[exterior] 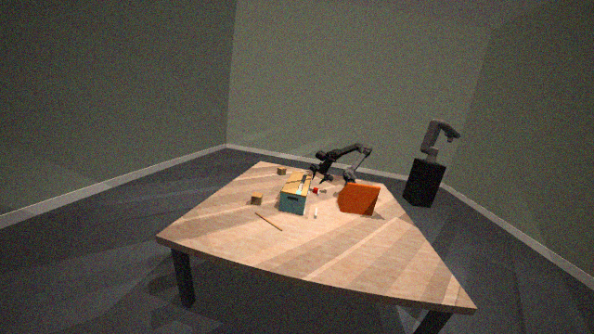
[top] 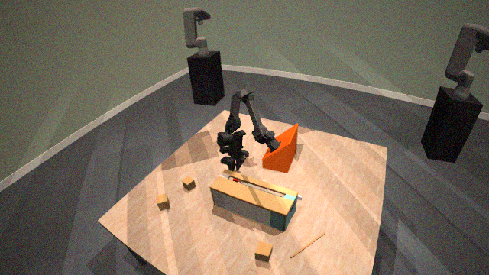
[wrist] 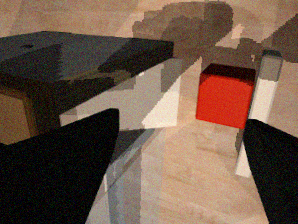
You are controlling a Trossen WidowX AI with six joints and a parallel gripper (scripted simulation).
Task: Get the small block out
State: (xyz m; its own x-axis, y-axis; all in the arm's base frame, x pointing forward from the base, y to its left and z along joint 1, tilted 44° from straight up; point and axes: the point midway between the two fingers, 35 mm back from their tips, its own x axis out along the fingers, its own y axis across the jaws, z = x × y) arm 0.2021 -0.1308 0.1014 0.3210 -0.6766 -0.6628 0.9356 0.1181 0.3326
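Right now the red block is 10 mm behind my gripper tip, 10 mm to the left of it and 60 mm below it. Round my gripper tip: thin stick 270 mm ahead, 450 mm to the left, 80 mm below; long box 90 mm ahead, 160 mm to the left, 20 mm below.
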